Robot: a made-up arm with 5 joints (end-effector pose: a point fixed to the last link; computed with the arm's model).
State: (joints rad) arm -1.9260 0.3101 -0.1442 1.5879 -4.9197
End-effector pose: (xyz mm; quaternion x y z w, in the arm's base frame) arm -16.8 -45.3 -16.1 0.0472 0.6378 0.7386 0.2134
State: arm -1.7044 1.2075 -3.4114 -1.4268 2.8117
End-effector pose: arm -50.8 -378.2 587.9 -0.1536 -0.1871 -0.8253 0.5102
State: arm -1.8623 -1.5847 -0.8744 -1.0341 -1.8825
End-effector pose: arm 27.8 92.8 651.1 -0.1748 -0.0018 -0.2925 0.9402
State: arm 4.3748 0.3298 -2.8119 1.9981 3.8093
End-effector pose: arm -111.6 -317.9 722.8 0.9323 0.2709 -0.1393 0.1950
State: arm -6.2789 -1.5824 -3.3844 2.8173 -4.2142
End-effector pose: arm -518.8 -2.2 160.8 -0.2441 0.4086 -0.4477 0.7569
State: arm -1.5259 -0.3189 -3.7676 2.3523 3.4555
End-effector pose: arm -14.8 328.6 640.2 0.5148 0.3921 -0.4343 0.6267
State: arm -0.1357 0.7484 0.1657 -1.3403 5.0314
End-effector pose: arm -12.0 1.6 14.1 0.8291 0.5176 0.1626 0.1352
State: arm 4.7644 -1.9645 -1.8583 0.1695 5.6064
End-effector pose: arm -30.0 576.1 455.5 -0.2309 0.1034 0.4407 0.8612
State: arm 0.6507 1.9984 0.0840 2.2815 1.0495
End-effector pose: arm -128.8 -98.1 288.0 -0.5625 0.1137 -0.5404 0.6153
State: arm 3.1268 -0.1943 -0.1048 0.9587 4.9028
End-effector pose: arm -191.4 2.8 16.5 -0.5969 0.7340 -0.2081 0.2482
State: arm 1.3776 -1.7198 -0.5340 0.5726 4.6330
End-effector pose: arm 17.6 90.2 595.2 0.0379 0.6660 0.7381 0.1012
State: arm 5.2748 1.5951 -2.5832 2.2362 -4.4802
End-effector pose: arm 275.9 -437.8 -17.7 0.1334 -0.8005 -0.5388 0.2261
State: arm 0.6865 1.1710 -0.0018 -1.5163 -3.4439
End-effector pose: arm -36.5 -29.9 2.6 -0.4674 0.8670 0.0330 0.1695
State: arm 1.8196 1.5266 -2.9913 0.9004 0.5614
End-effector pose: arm -162.8 640.7 217.0 -0.7766 -0.5652 -0.1033 0.2585
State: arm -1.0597 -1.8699 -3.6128 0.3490 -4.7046
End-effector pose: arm -220.6 393.4 -189.8 0.2090 -0.8129 -0.5255 0.1395
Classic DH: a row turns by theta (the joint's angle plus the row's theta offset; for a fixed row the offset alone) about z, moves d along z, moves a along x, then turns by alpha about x. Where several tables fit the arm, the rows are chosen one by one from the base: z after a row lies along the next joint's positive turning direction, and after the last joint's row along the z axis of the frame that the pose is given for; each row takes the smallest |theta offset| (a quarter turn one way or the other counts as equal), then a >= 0, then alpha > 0; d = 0 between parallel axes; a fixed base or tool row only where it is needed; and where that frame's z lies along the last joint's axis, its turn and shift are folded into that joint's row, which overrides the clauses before.
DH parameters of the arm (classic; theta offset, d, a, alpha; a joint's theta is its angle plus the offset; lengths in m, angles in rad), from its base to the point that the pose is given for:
joint 1: 0 0.2276 0 -1.5708
joint 2: -1.3848 0 0.2039 0
joint 3: -0.4085 0 -0.3868 0
joint 4: -1.3482 0 -0.0491 1.5708
joint 5: 3.1416 0.0627 0 0

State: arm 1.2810 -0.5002 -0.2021 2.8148 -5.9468
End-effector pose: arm 47.7 159.8 178.9 0.4382 0.2239 -0.6011 0.6297
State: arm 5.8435 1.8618 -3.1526 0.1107 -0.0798
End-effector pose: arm 582.7 -274.1 133.3 0.8175 -0.1487 0.5377 0.1429
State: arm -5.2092 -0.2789 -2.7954 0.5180 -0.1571
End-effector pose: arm -40.5 -74.7 892.2 -0.2356 -0.1666 -0.8586 0.4237
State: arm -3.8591 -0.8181 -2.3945 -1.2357 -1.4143
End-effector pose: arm 230.3 -201.0 731.3 -0.2075 0.5713 -0.6950 0.3841
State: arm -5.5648 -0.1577 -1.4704 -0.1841 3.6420
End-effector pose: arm 321.2 280.8 600.9 -0.0671 0.6132 0.4505 0.6454
